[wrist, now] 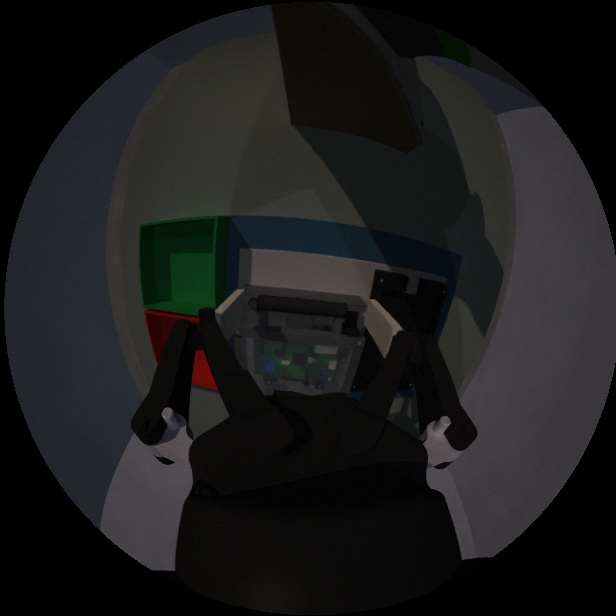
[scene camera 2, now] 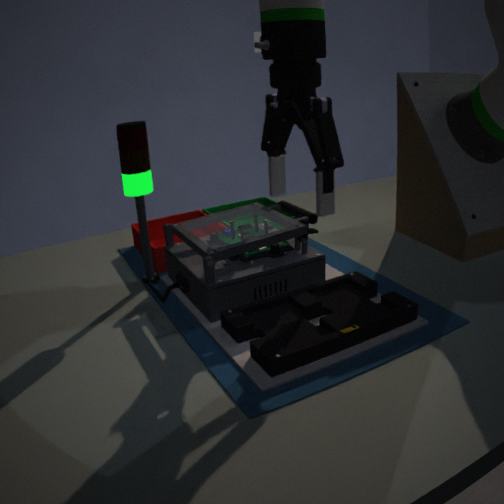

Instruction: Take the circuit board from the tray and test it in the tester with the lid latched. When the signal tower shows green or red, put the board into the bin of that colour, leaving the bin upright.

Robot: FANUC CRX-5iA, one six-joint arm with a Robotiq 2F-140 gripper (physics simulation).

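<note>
The green circuit board (scene camera 2: 247, 230) lies inside the tester (scene camera 2: 245, 265) under its clear lid (scene camera 2: 237, 227), which is down. The signal tower (scene camera 2: 136, 170) glows green. My gripper (scene camera 2: 300, 197) is open and empty, hanging just above the tester's far right edge near the lid's black latch handle (scene camera 2: 298, 211). In the wrist view the board (wrist: 298, 362) shows between the open fingers (wrist: 307, 327). The green bin (wrist: 178, 261) and red bin (wrist: 181, 344) sit side by side behind the tester. The black tray (scene camera 2: 320, 320) in front holds no board.
A blue mat (scene camera 2: 295, 320) lies under the tester and tray. The robot's wooden-sided base block (scene camera 2: 445, 165) stands at the right. The red bin (scene camera 2: 165, 235) is near the tower's pole.
</note>
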